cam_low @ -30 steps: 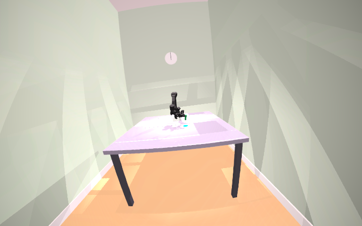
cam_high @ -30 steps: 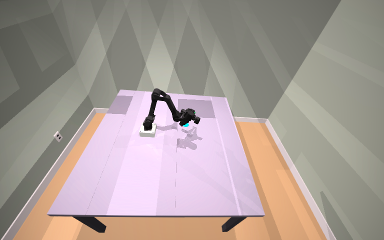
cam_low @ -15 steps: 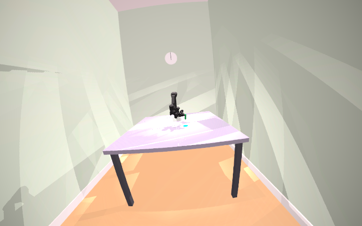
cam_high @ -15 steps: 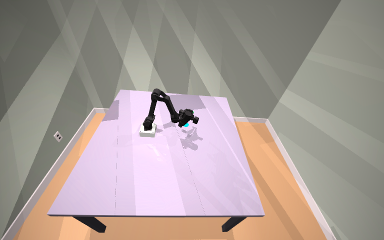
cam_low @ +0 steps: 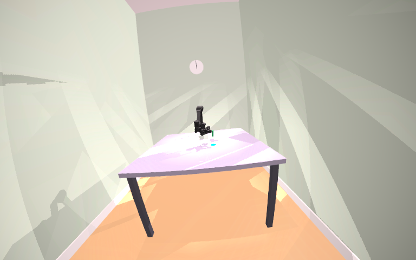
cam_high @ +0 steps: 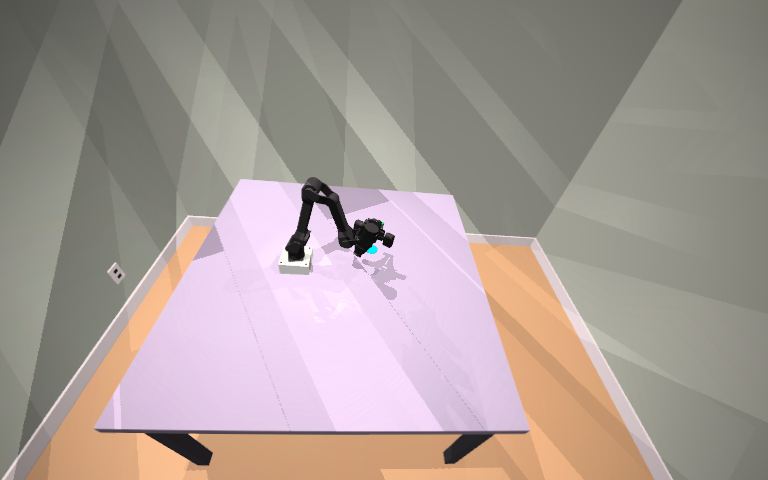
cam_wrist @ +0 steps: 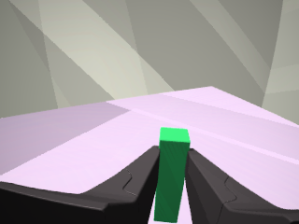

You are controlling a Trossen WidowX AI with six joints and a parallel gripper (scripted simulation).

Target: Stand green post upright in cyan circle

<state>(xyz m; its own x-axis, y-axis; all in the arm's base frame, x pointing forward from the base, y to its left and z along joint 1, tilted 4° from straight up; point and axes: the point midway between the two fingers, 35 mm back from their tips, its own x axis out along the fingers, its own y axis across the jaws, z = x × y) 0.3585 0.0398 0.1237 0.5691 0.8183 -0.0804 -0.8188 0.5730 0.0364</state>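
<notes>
My gripper tip is now 30 mm past the cyan circle and 160 mm above it. From my gripper tip the other things lie so: green post: 20 mm below.
</notes>
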